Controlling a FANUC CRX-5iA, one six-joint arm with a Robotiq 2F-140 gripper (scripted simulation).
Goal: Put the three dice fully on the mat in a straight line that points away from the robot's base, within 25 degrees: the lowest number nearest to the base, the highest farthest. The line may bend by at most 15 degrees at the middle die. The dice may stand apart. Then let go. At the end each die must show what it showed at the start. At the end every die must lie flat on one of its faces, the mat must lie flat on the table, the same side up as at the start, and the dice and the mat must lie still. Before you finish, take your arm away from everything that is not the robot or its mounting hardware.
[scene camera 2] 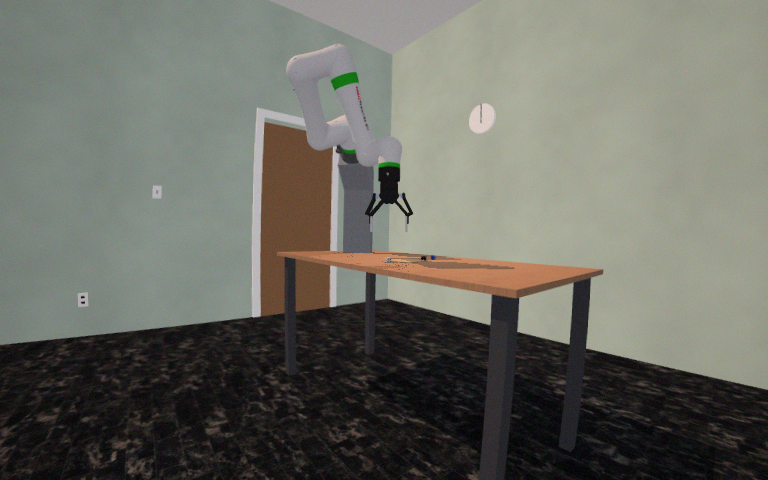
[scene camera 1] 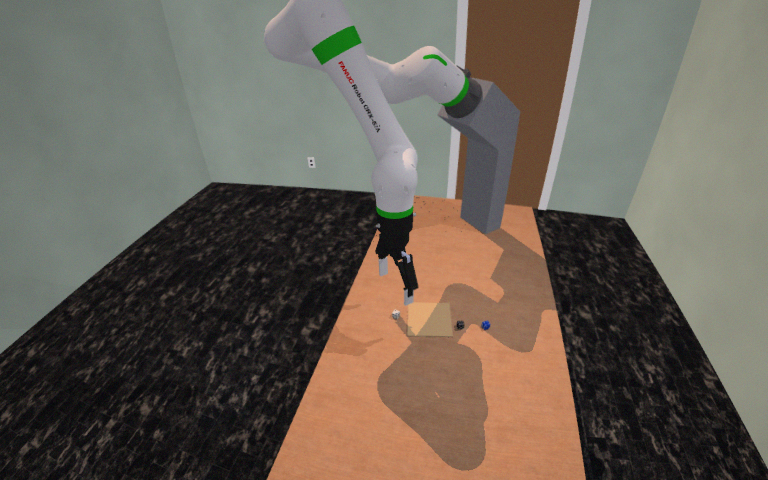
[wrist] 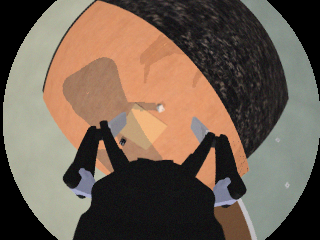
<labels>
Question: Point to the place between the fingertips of my gripper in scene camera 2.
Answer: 388, 232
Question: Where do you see a tan mat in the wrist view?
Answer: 142, 128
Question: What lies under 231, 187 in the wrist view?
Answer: My gripper.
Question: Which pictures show my gripper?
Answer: Scene camera 2, scene camera 1 and the wrist view: all of them.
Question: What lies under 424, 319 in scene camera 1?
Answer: A tan mat.
</labels>
